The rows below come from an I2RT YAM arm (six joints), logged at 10 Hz.
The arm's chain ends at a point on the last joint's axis. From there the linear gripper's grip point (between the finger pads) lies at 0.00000 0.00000 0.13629 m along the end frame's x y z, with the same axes.
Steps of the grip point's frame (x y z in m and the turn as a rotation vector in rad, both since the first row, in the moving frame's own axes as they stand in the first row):
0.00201, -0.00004, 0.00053, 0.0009, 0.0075, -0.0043
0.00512, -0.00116, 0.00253, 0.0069, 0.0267, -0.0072
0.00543, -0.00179, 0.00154, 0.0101, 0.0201, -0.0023
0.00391, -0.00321, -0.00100, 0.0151, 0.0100, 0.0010
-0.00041, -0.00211, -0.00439, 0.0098, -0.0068, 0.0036
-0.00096, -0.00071, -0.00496, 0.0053, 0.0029, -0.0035
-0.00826, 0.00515, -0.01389, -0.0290, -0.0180, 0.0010
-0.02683, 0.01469, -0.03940, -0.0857, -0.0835, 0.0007
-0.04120, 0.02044, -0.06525, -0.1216, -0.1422, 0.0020
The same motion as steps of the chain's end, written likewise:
0.00099, 0.00008, 0.00053, 0.0009, 0.0075, -0.0043
0.00148, -0.00021, 0.00258, 0.0069, 0.0267, -0.0072
0.00269, -0.00041, 0.00157, 0.0101, 0.0201, -0.0023
0.00255, -0.00115, -0.00098, 0.0151, 0.0100, 0.0010
0.00051, -0.00077, -0.00438, 0.0098, -0.0068, 0.0036
-0.00135, 0.00001, -0.00496, 0.0053, 0.0029, -0.0035
-0.00581, 0.00120, -0.01381, -0.0290, -0.0180, 0.0010
-0.01547, 0.00304, -0.03843, -0.0857, -0.0835, 0.0007
-0.02192, 0.00398, -0.06287, -0.1216, -0.1422, 0.0020

